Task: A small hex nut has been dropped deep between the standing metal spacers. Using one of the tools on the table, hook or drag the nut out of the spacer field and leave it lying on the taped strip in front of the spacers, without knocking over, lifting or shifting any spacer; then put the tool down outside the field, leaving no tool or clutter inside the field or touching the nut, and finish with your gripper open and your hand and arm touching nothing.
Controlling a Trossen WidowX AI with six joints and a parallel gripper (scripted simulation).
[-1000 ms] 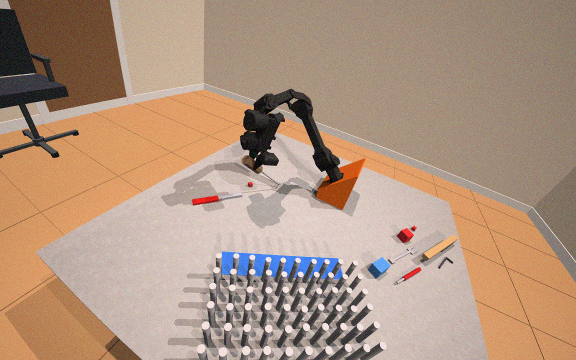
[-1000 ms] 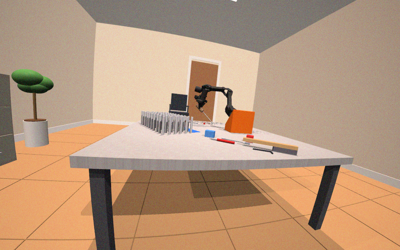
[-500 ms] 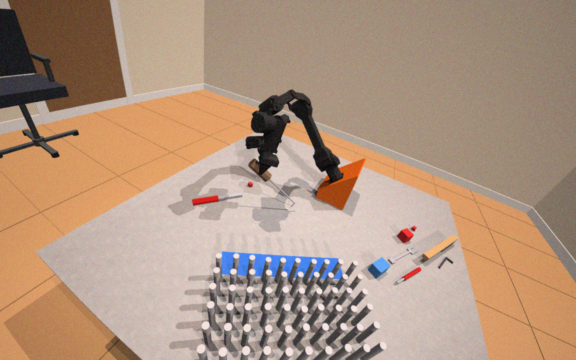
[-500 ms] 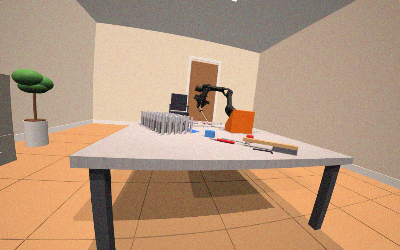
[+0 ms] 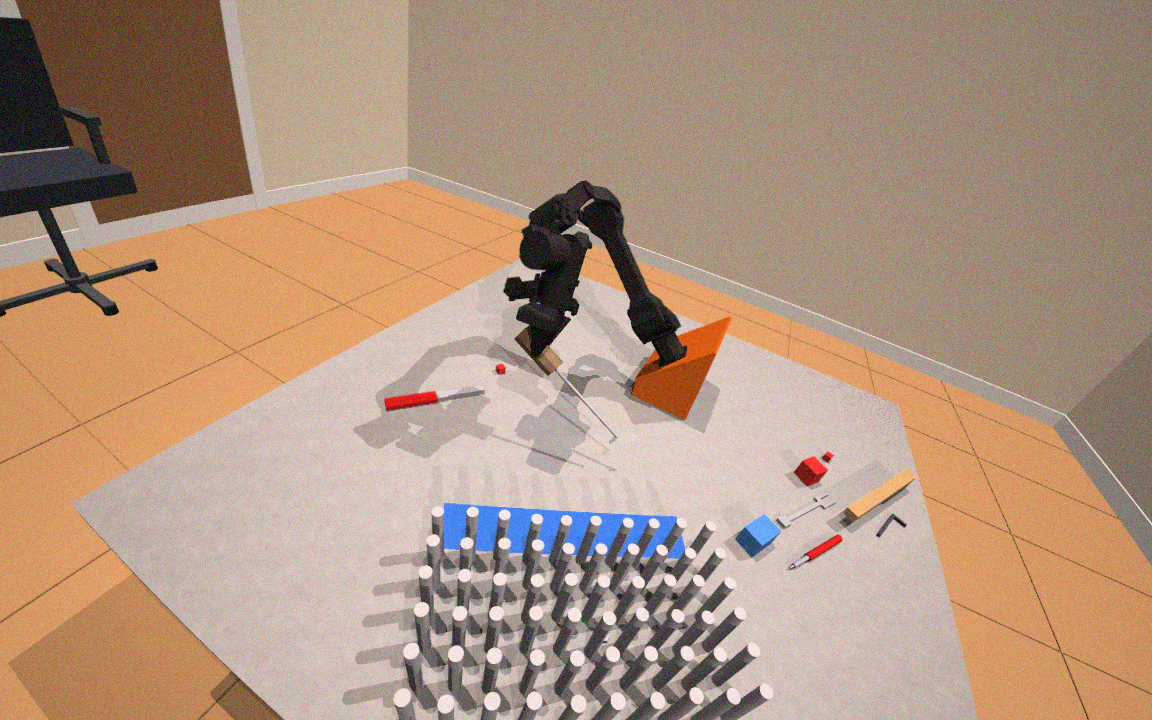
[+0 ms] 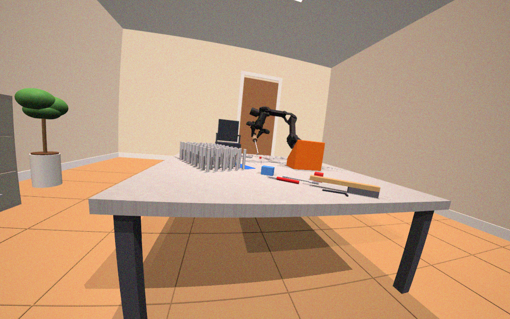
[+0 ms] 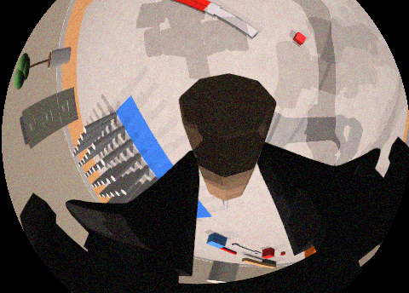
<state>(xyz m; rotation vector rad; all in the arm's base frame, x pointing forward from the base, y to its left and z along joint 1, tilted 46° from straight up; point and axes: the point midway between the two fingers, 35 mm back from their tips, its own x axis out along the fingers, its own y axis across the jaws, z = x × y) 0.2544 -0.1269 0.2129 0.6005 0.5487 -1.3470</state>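
My gripper tip is 200 mm short of the blue taped strip, 160 mm to the right of it and 170 mm above it. The rest, counted from my gripper tip: blue cube 70 mm ahead, 480 mm to the left, 150 mm below; then red screwdriver 70 mm ahead, 580 mm to the left, 170 mm below; then hook tool 10 mm ahead, 90 mm to the left, 50 mm below.
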